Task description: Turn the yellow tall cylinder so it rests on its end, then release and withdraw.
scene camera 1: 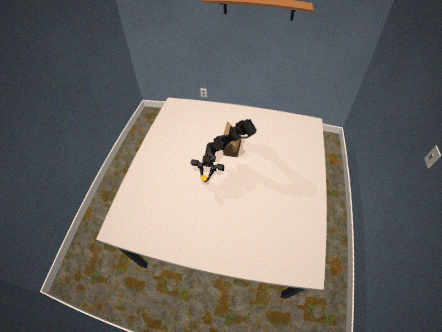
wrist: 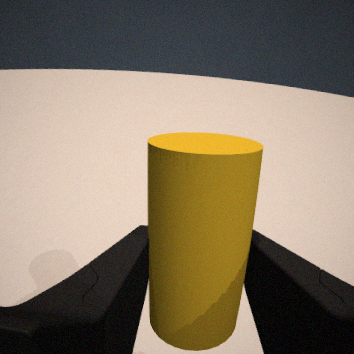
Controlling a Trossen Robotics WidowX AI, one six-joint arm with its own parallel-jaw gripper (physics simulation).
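The yellow tall cylinder point(scene camera 1: 204, 178) point(wrist: 200, 225) is held between the two black fingers of my gripper point(scene camera 1: 205, 176) point(wrist: 195, 238), which is shut on it. In the wrist view the cylinder stands lengthwise up the picture, its bright flat end face at the top and its sides between the fingertips. In the scene view its round bright end faces up toward the camera, so it looks about upright. Whether its lower end touches the table cannot be told. The far side of the cylinder is hidden.
The pale table top point(scene camera 1: 210, 225) point(wrist: 75, 165) lies under the arm. A brown wooden block-like object point(scene camera 1: 231, 148) stands beside the arm, partly hidden by it. Arm shadows fall to the right. Blue walls rise beyond the table, with an orange shelf point(scene camera 1: 260, 4) high on the far one.
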